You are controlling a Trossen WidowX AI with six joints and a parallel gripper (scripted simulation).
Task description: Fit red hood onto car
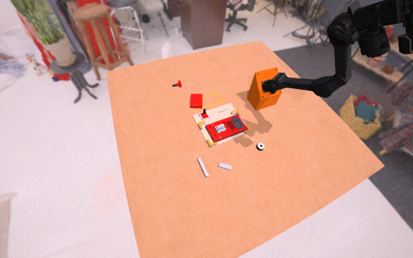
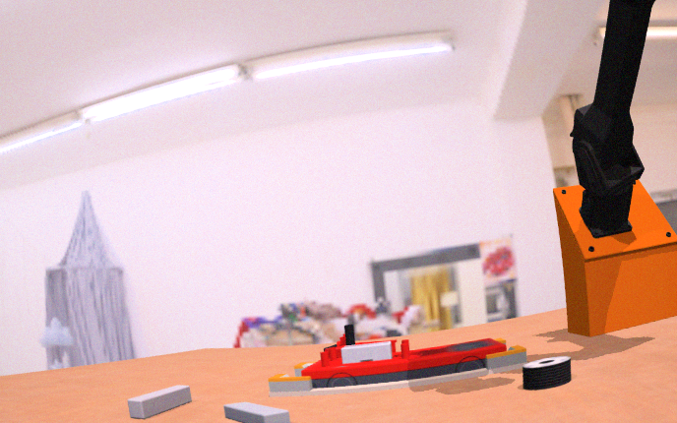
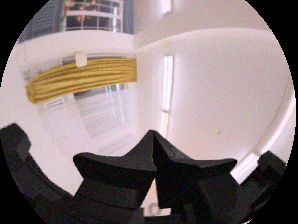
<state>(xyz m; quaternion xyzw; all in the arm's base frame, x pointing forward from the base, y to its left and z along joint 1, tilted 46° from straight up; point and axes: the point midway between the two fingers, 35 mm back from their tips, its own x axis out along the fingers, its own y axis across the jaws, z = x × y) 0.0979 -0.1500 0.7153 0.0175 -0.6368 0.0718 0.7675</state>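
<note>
Now: the red hood 76 cm below my gripper tip, 59 cm to the right of it and 24 cm ahead of it. Round my gripper tip: grey engine block (75 cm below, 34 cm to the right, 21 cm ahead); then black wheel (76 cm below, 17 cm to the right, 6 cm ahead).
</note>
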